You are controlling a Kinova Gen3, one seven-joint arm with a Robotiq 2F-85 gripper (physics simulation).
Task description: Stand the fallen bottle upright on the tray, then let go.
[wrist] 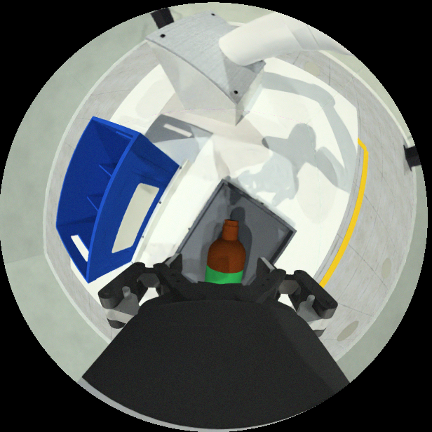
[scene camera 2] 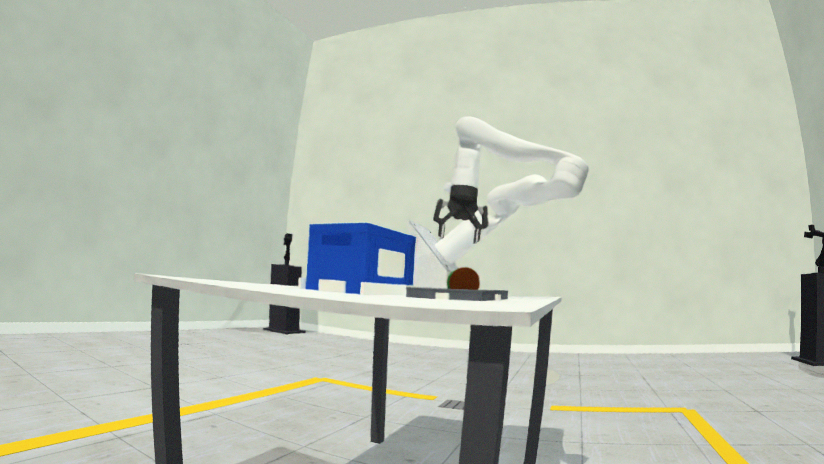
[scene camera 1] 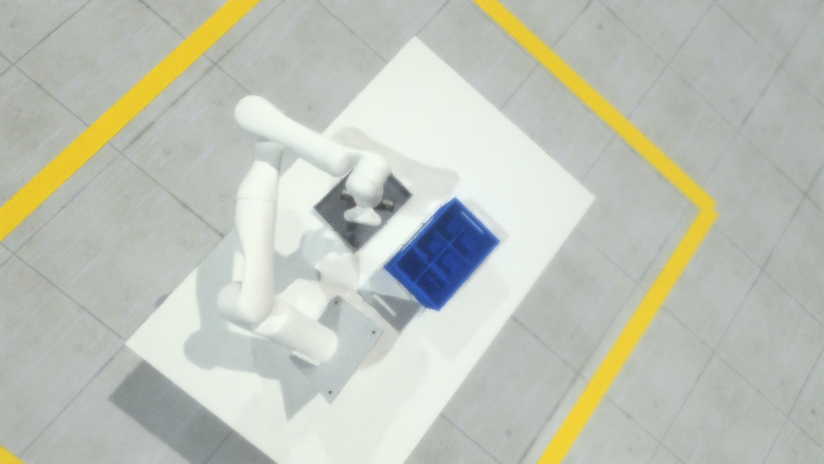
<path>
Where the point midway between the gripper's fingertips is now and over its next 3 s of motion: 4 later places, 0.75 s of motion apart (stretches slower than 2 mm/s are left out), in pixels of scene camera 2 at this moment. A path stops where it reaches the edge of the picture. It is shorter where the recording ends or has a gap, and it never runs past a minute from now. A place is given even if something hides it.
My gripper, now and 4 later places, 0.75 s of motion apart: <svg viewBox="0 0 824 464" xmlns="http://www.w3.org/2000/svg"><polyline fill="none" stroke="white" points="458,241 453,273 452,283 451,285 455,262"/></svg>
</path>
